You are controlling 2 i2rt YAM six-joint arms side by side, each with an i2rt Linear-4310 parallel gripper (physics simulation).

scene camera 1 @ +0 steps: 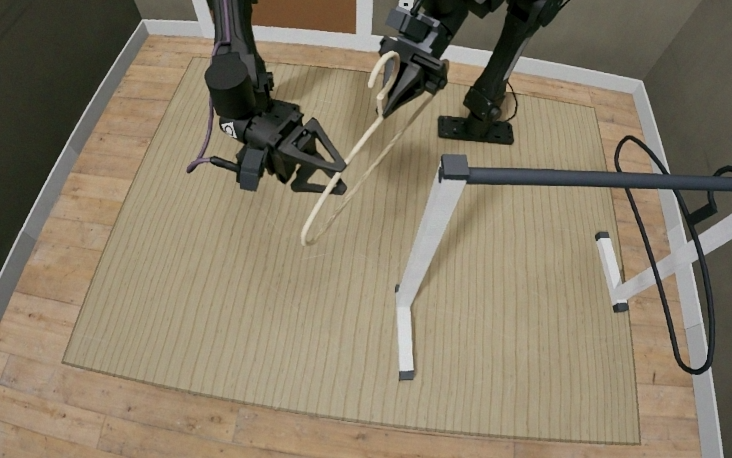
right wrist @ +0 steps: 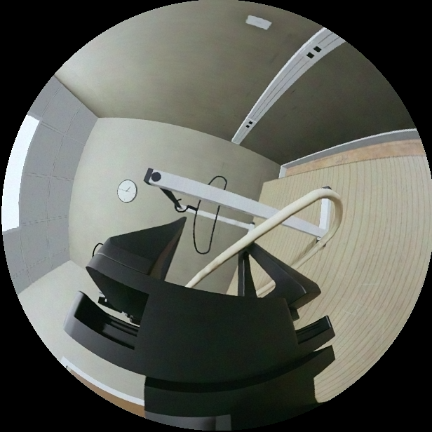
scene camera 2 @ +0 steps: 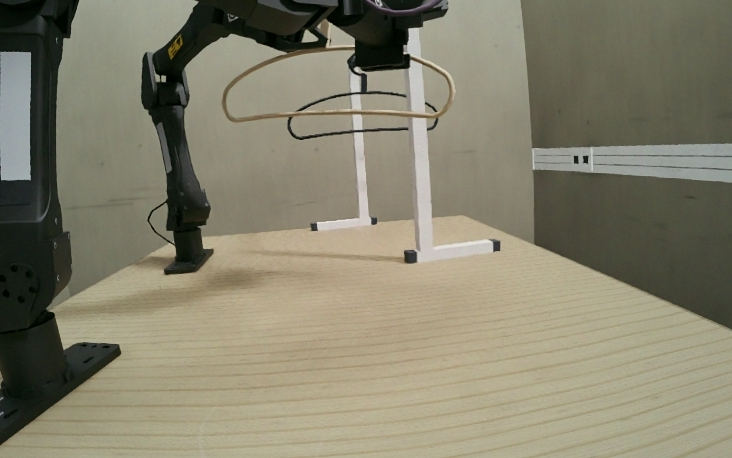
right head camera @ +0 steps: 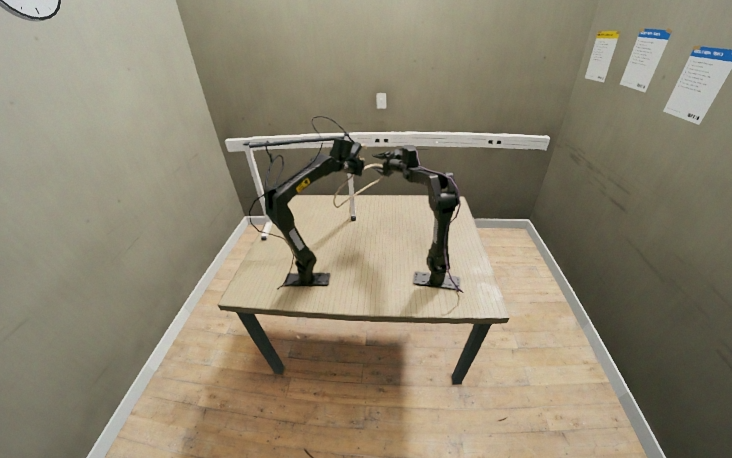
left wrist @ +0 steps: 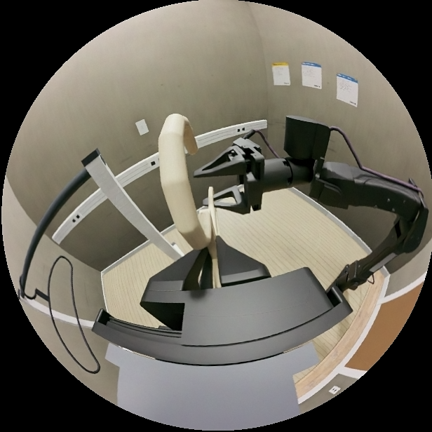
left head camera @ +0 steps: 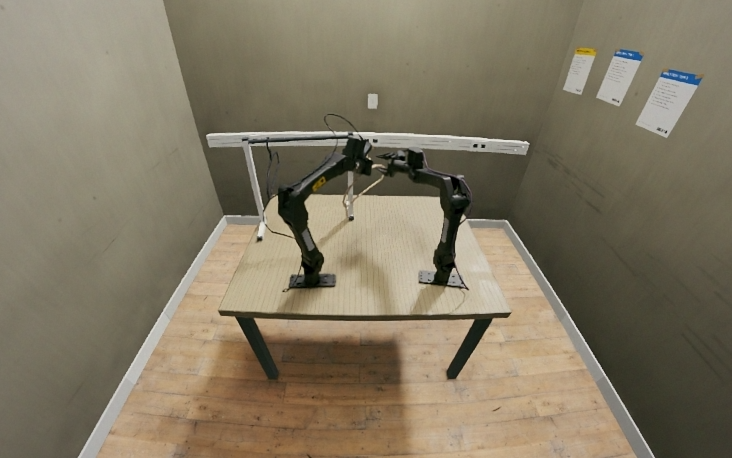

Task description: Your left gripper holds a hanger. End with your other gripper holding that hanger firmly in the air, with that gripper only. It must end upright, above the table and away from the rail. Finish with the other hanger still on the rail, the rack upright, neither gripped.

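Observation:
The beige hanger is in the air, hook up, beside the rack. My left gripper is shut on it near the base of the hook. My right gripper is partly open at the hanger's shoulder bar. The bar runs between its fingers, close to the lower fingertip in the right wrist view. The black hanger hangs on the dark rail. The white rack stands upright, with neither gripper on it.
The rack's near post and foot stand on the table, beside the beige hanger in scene camera 1. The two grippers are close together above the table. The left arm reaches up in front of the rail in the left head view.

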